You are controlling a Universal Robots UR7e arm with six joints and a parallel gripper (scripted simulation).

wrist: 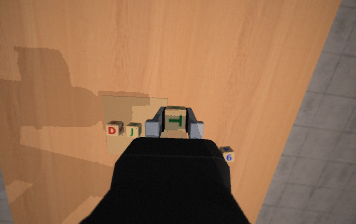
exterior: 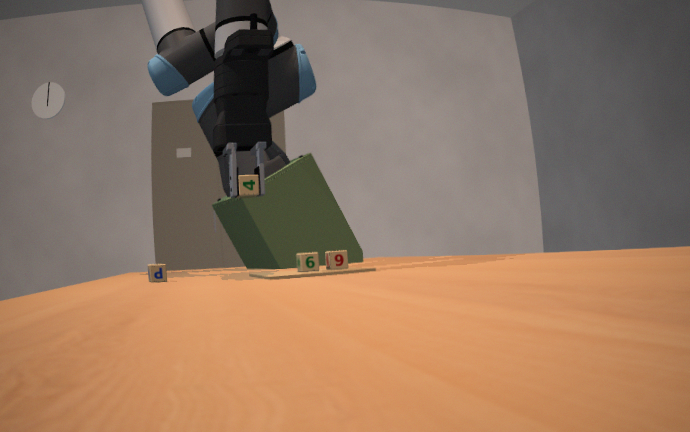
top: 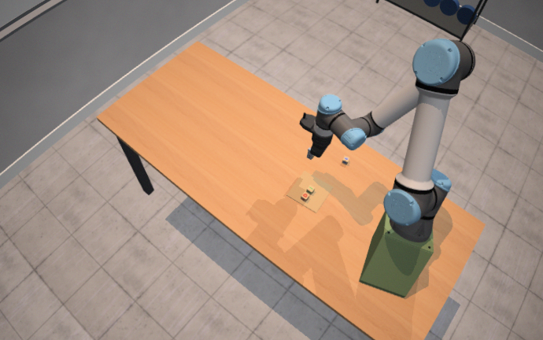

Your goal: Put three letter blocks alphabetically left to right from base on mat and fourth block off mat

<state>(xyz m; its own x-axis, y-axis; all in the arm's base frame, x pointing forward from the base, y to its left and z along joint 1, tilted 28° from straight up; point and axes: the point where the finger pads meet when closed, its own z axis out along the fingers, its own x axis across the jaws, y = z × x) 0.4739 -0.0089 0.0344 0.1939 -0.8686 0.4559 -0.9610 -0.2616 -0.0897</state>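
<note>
My hand is 8 cm past the thin tan mat, 8 cm to the right of it and 12 cm above it. From my hand the other things lie so: red D block: 8 cm behind, 12 cm to the left, 10 cm below; then blue-marked block: 9 cm behind, 14 cm to the right, 11 cm below.
</note>
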